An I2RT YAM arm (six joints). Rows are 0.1 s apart.
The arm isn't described. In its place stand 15 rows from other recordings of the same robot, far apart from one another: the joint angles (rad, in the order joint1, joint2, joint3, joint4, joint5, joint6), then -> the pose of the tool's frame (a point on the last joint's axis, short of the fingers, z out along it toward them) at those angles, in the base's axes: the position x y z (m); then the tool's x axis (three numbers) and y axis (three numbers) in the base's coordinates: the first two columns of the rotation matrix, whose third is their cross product.
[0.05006 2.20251 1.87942 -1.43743 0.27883 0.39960] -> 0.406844, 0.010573, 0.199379, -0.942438, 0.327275, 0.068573, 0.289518, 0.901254, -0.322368
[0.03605 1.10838 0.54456 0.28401 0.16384 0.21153] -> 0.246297, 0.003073, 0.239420, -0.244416, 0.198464, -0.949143, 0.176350, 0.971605, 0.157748
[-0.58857 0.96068 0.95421 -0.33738 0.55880 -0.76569] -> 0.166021, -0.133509, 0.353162, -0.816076, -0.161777, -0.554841, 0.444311, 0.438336, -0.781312
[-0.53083 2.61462 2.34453 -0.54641 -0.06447 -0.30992] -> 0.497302, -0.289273, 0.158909, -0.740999, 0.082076, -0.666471, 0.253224, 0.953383, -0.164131
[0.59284 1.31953 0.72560 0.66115 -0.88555 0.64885] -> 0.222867, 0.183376, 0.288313, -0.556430, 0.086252, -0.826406, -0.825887, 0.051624, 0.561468
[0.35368 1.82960 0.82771 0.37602 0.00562 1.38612] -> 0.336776, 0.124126, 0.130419, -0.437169, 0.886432, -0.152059, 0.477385, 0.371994, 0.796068
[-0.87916 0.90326 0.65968 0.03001 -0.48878 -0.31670] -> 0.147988, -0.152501, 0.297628, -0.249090, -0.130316, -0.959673, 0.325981, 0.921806, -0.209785
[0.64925 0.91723 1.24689 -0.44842 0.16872 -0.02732] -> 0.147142, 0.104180, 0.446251, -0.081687, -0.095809, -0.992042, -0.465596, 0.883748, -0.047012
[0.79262 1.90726 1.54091 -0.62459 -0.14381 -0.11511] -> 0.289263, 0.300740, 0.239578, -0.496064, -0.665209, -0.558048, -0.822383, 0.566155, 0.056165
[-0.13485 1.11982 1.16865 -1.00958 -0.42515 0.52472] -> 0.207779, -0.013372, 0.335762, -0.758862, 0.563511, -0.326472, 0.310223, 0.753552, 0.579587
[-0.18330 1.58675 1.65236 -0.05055 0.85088 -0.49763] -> 0.351263, -0.092339, 0.454869, -0.397199, -0.246453, -0.884021, 0.762201, 0.447930, -0.467341
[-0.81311 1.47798 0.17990 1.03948 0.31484 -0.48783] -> 0.145637, -0.169982, 0.129001, -0.575426, -0.040256, -0.816863, 0.709515, 0.472206, -0.523077
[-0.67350 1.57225 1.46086 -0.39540 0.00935 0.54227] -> 0.286152, -0.228766, 0.356699, 0.000215, 0.660051, -0.751220, 0.735491, 0.508873, 0.447327
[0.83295 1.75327 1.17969 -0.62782 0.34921 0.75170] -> 0.241127, 0.247116, 0.190366, -0.876306, -0.010005, -0.481650, -0.018814, 0.999732, 0.013462
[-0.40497 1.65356 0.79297 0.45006 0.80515 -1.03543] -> 0.300114, -0.156572, 0.190573, -0.944521, -0.243611, -0.220303, 0.133754, 0.327317, -0.935400
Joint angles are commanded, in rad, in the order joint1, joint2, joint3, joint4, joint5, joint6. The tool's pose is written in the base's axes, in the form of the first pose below.
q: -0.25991 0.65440 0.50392 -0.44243 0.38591 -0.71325
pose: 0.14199, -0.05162, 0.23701, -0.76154, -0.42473, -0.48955, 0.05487, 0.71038, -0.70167
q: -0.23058 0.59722 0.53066 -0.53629 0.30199 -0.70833
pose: 0.13300, -0.04210, 0.24430, -0.71632, -0.46985, -0.51587, -0.01226, 0.74767, -0.66396
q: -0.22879 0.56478 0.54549 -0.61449 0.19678 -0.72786
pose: 0.12588, -0.03646, 0.24557, -0.68066, -0.51139, -0.52458, -0.10309, 0.77579, -0.62252
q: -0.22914 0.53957 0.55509 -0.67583 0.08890 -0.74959
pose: 0.12004, -0.03124, 0.24579, -0.63790, -0.54808, -0.54101, -0.19140, 0.79329, -0.57798
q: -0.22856 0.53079 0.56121 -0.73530 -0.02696 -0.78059
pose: 0.11598, -0.02599, 0.24356, -0.59370, -0.58412, -0.55347, -0.29738, 0.79838, -0.52359
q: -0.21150 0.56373 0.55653 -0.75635 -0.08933 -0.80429
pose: 0.11931, -0.02237, 0.23711, -0.57417, -0.61054, -0.54550, -0.38568, 0.78941, -0.47757
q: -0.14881 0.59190 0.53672 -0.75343 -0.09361 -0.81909
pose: 0.12354, -0.01516, 0.22803, -0.54970, -0.65304, -0.52093, -0.46536, 0.75726, -0.45826
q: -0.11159 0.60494 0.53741 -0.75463 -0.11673 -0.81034
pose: 0.12545, -0.00989, 0.22686, -0.52487, -0.66528, -0.53095, -0.50556, 0.74550, -0.43433
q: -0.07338 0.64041 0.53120 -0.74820 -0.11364 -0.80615
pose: 0.12991, -0.00550, 0.22149, -0.52122, -0.68059, -0.51490, -0.54500, 0.72974, -0.41287
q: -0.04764 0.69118 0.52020 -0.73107 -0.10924 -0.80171
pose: 0.13608, -0.00260, 0.21340, -0.53055, -0.68978, -0.49266, -0.57717, 0.71964, -0.38601
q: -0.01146 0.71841 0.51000 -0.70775 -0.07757 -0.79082
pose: 0.14005, 0.00115, 0.20842, -0.53242, -0.70274, -0.47190, -0.58907, 0.70794, -0.38963
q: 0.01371 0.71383 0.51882 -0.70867 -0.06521 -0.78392
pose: 0.14016, 0.00424, 0.21170, -0.51815, -0.71173, -0.47430, -0.59287, 0.69858, -0.40060
